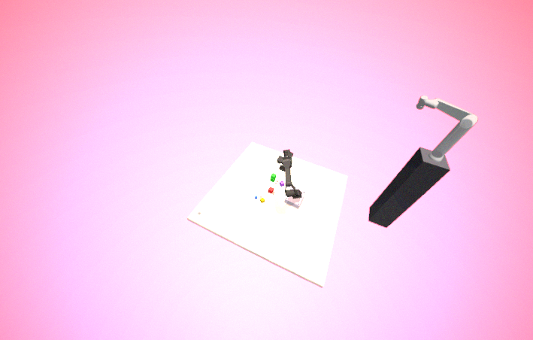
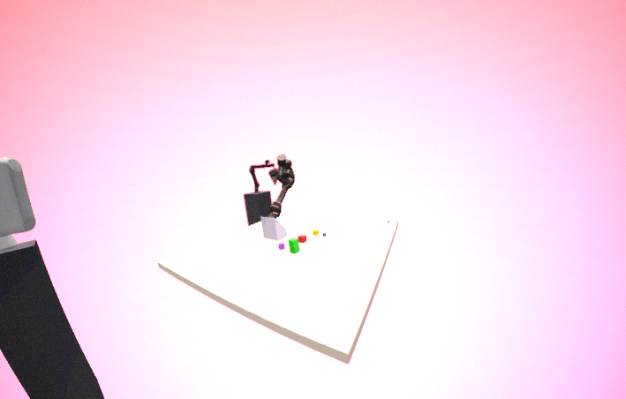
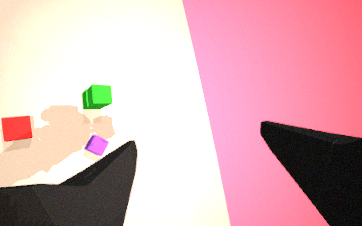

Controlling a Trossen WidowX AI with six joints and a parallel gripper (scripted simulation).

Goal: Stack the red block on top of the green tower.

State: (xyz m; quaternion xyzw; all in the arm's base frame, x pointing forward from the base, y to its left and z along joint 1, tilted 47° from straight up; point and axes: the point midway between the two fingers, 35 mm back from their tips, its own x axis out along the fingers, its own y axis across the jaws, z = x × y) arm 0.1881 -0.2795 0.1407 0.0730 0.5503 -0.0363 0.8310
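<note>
My gripper tip is now 370 mm above the red block, 110 mm to the right of it and 60 mm short of it. Round my gripper tip: purple block (370 mm below, 40 mm to the right, 10 mm behind); then blue block (380 mm below, 250 mm to the left, 160 mm ahead); then yellow block (370 mm below, 260 mm to the left, 90 mm ahead).
</note>
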